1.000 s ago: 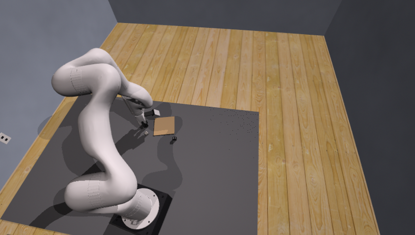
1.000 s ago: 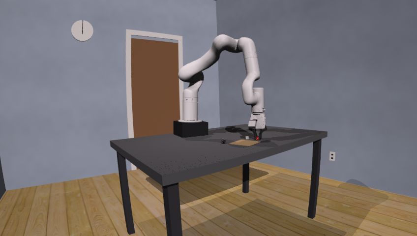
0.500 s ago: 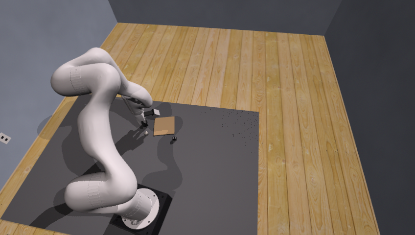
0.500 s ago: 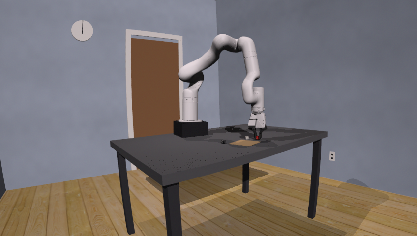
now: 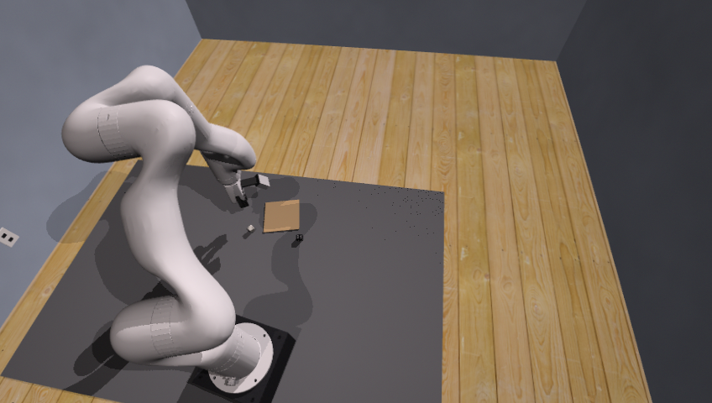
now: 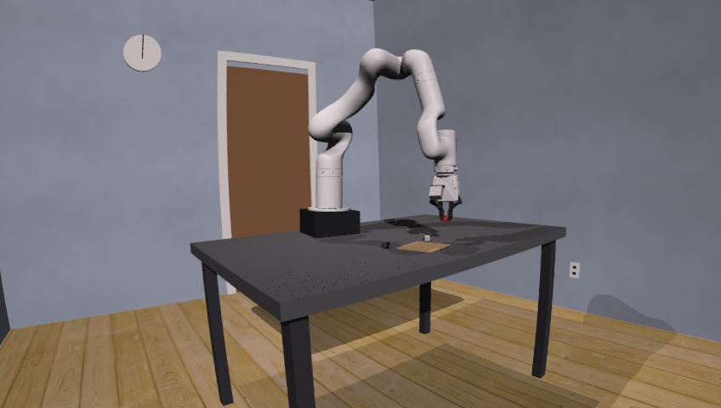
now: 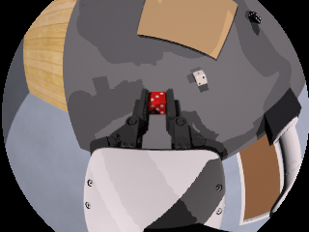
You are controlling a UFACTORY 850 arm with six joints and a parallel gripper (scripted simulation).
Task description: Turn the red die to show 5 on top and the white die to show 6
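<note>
The tan mat lies 13 cm to the right of my hand and 10 cm below it. Round my hand: red die (1 cm below); then white die (9 cm below, 7 cm behind, 2 cm to the right); then black die (22 cm to the right, 10 cm behind, 9 cm below).
</note>
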